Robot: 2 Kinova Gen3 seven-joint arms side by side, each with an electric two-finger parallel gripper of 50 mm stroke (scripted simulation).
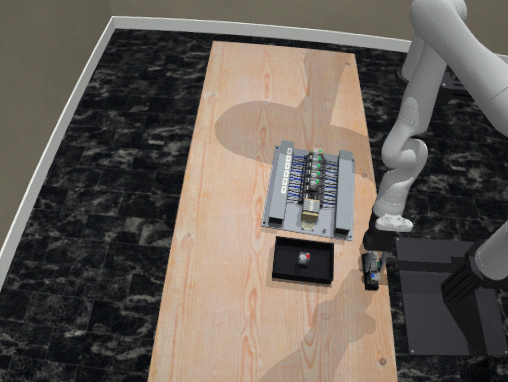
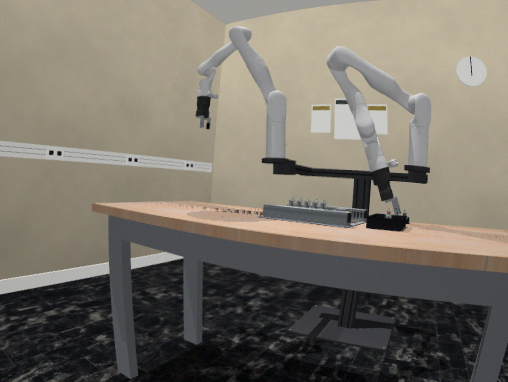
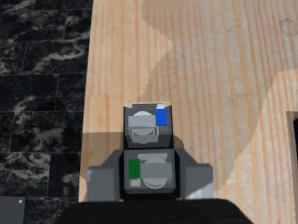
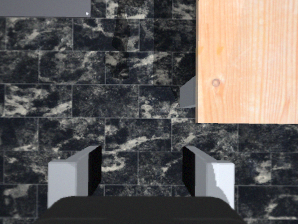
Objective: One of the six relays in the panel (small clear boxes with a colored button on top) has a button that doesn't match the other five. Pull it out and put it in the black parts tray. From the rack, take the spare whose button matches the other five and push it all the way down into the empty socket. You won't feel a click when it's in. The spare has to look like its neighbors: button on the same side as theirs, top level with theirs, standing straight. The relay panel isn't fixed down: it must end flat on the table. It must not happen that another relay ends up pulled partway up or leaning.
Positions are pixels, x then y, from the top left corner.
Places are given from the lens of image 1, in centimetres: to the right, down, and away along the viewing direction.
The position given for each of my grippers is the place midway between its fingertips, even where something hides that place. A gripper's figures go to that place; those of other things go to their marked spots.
my left gripper (image 1: 372, 269): 32, 22, 111
relay panel (image 1: 299, 208): 14, 5, 125
black parts tray (image 1: 320, 269): 18, 22, 114
